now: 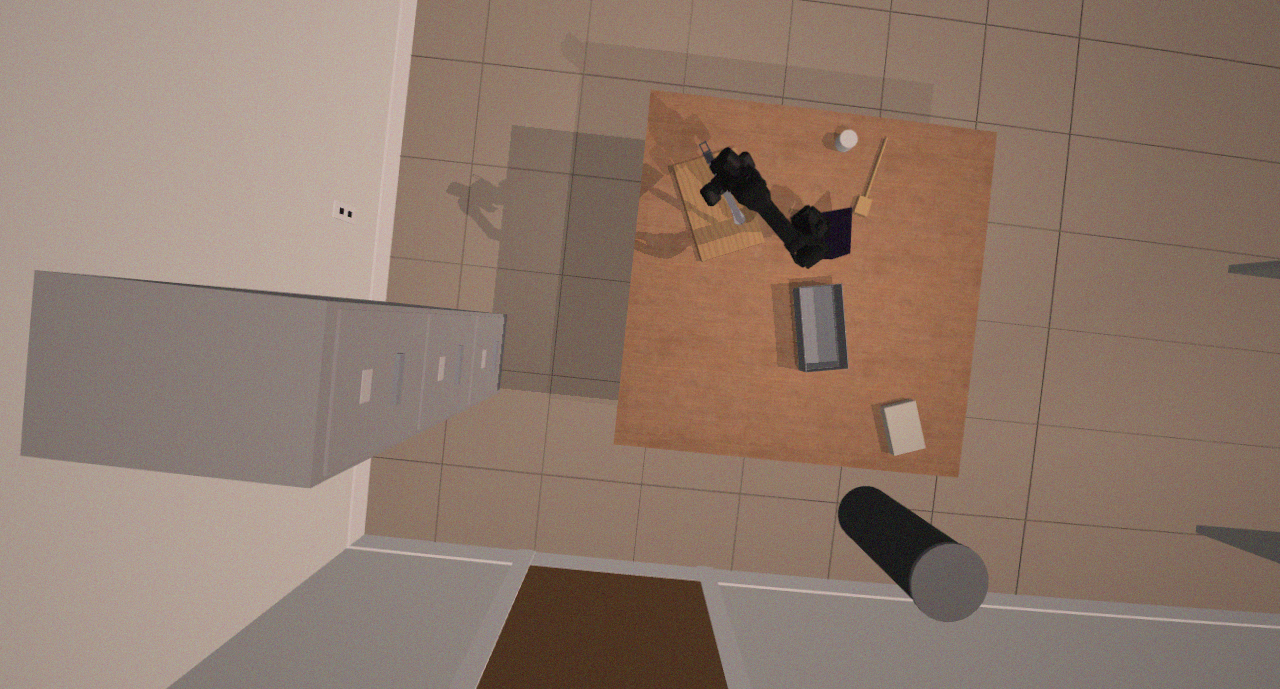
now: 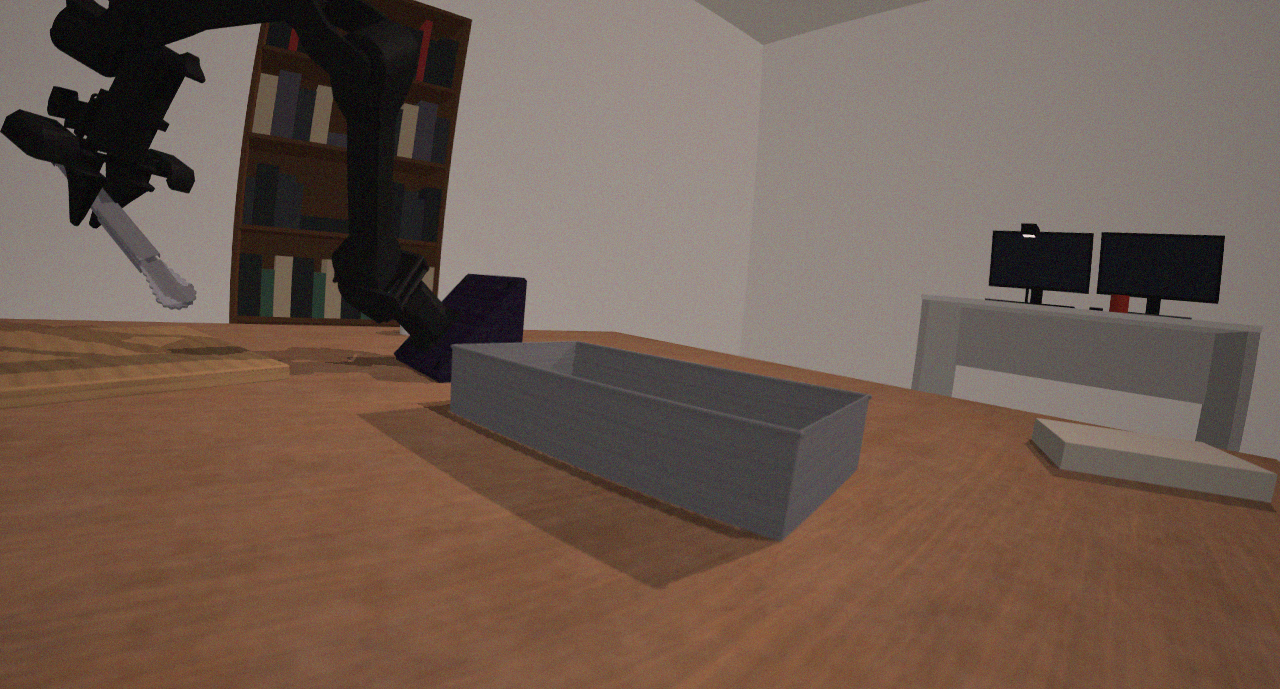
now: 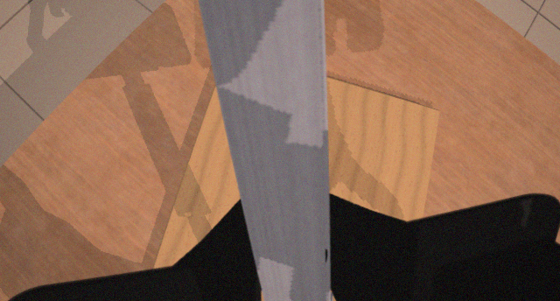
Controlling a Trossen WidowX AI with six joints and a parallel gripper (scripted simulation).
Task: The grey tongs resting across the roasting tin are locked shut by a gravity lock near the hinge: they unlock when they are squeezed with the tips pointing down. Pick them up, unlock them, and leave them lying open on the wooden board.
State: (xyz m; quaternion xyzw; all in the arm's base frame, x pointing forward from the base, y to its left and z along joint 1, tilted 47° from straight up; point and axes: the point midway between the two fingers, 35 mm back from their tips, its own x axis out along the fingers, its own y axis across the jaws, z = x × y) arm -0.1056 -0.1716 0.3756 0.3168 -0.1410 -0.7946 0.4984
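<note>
The wooden board lies 3 cm ahead of my gripper tip, 5 cm to the left of it and 14 cm below it. From my gripper tip the other things lie so: white cup 22 cm behind, 50 cm to the left, 13 cm below; then grey roasting tin 47 cm ahead, 43 cm to the left, 12 cm below.
</note>
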